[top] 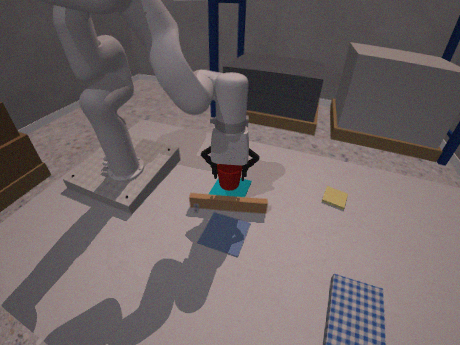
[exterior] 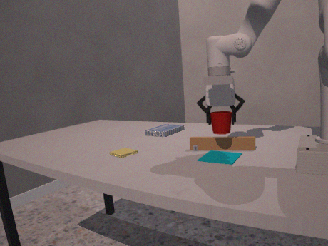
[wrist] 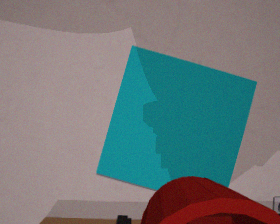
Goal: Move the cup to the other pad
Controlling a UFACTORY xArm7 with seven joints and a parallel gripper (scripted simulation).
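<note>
The teal pad lies 6 cm to the left of my hand and 12 cm below it. From my hand the other things lie so: yellow marble (2 cm to the right, 3 cm below); red cup (2 cm below); wooden rail (4 cm to the right, 10 cm below).
</note>
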